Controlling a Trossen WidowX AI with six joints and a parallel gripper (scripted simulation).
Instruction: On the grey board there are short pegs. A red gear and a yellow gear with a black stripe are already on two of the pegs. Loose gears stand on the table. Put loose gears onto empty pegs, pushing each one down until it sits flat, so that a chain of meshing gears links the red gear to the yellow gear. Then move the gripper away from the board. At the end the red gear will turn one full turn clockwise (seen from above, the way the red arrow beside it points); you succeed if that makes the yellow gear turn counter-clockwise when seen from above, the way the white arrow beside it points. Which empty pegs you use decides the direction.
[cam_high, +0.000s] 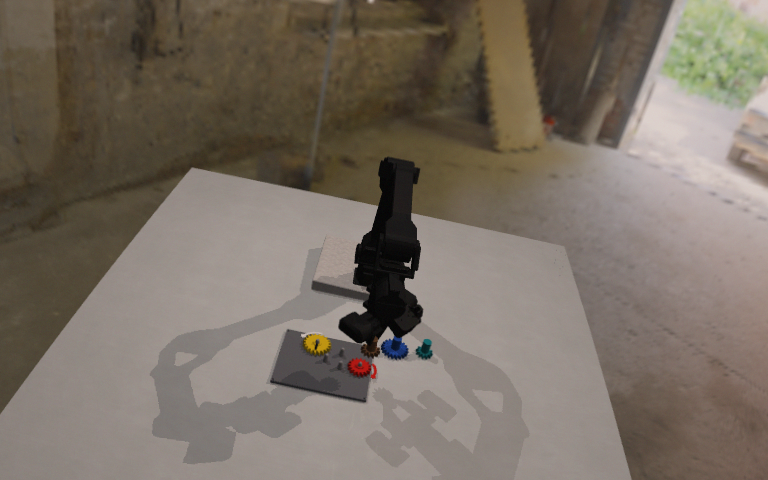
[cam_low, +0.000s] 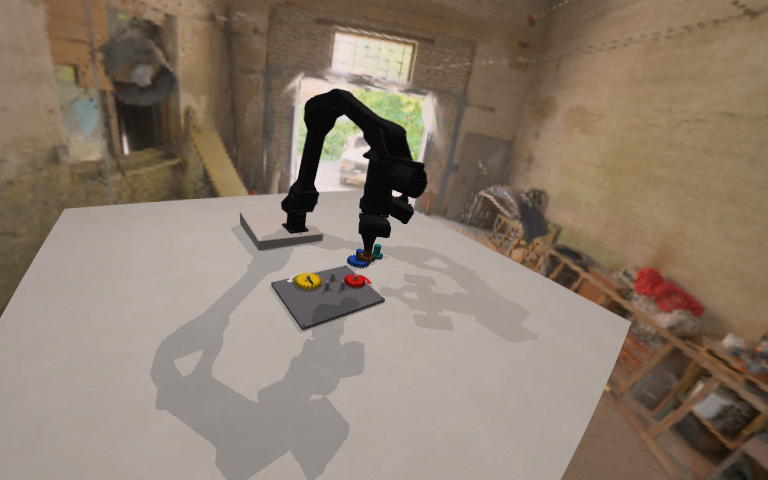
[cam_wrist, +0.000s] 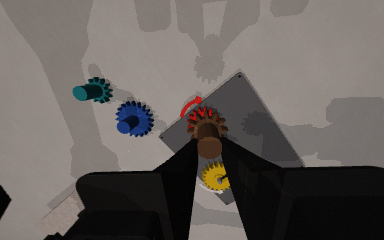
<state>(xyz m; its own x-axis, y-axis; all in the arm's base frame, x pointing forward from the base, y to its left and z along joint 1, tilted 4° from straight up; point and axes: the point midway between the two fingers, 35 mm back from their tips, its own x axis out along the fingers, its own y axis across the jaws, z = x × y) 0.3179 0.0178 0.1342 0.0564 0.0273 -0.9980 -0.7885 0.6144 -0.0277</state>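
The red gear is 9 cm below my gripper tip, 1 cm to the right of it and 1 cm behind it. Also, from my gripper tip: brown gear (1 cm below); red arrow (10 cm below, 2 cm to the left, 1 cm behind); blue gear (10 cm behind, 9 cm below, 7 cm to the left).
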